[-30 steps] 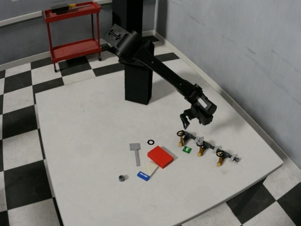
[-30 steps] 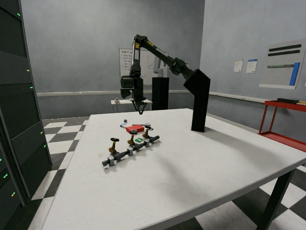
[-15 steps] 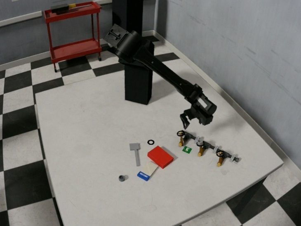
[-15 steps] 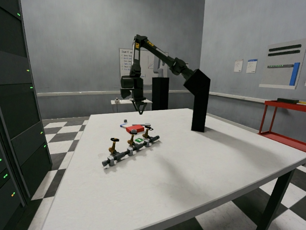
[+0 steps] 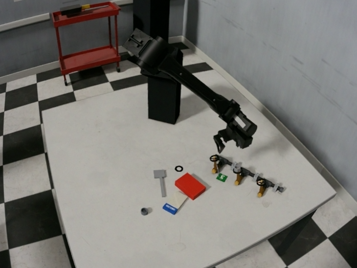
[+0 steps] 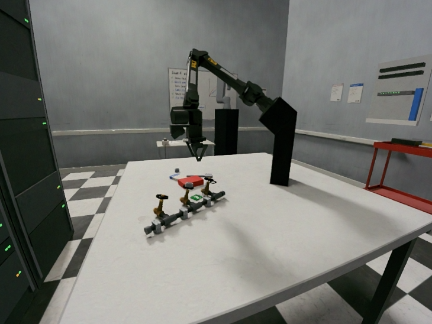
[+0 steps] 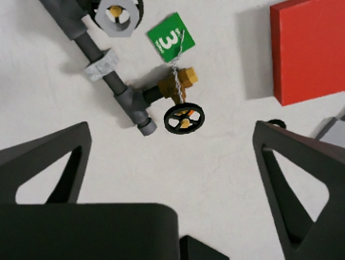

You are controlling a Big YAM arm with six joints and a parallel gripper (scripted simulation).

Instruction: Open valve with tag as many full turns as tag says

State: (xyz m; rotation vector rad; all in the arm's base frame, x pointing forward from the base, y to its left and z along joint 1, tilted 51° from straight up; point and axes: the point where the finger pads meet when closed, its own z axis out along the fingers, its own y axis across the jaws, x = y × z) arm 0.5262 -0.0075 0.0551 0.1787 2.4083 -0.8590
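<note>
Now: hand 200 mm above the green tag and 10 mm to the left of it. Also, from my hand: grey t-shaped tool (220 mm to the right, 190 mm below, 190 mm behind); then card (270 mm to the right, 190 mm below, 50 mm behind); then red box (180 mm below, 150 mm to the right, 70 mm behind).
</note>
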